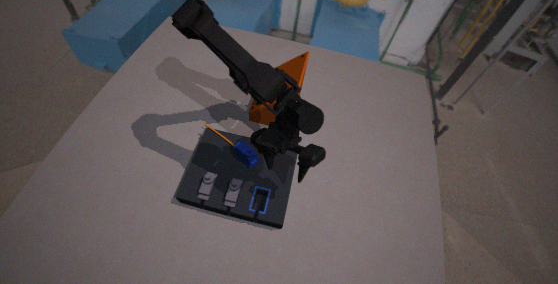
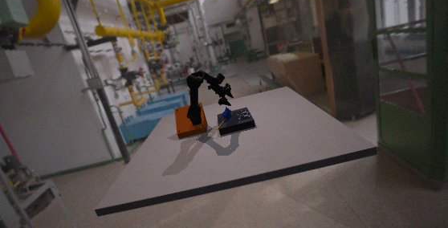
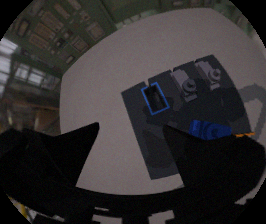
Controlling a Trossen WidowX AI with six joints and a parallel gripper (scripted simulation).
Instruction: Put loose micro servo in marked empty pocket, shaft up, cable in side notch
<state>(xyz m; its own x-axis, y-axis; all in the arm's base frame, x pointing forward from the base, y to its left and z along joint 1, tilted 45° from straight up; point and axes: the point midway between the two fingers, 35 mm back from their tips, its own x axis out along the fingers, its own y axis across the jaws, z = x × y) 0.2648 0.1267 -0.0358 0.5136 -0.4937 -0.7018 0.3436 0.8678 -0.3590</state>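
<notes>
My gripper tip is 60 mm past the robot deck, 120 mm to the left of it and 100 mm above it.
</notes>
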